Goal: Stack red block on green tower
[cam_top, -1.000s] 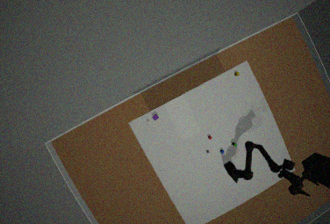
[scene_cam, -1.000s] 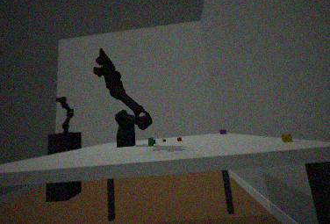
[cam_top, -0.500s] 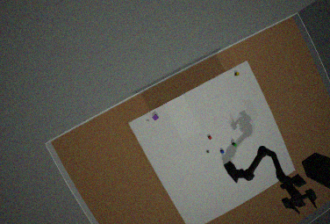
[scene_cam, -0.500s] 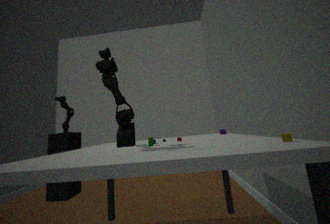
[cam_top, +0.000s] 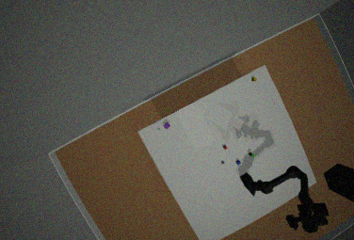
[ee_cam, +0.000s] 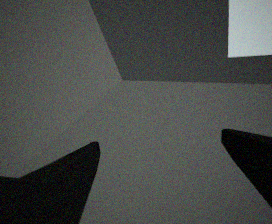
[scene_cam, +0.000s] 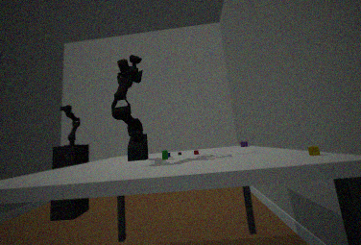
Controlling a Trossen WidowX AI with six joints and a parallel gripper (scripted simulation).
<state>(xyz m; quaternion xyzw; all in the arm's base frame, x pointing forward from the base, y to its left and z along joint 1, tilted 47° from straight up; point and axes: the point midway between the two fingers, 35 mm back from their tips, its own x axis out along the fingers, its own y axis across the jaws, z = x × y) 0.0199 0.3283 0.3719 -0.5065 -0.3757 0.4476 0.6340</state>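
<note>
Now: gripper tip 320 mm short of the red block, 60 mm to the right of it and 630 mm above it. From my gripper tip the other things lie so: purple block (730 mm ahead, 420 mm to the left, 620 mm below); then dark block (200 mm ahead, 140 mm to the left, 640 mm below); then blue block (130 mm ahead, 10 mm to the left, 630 mm below).
</note>
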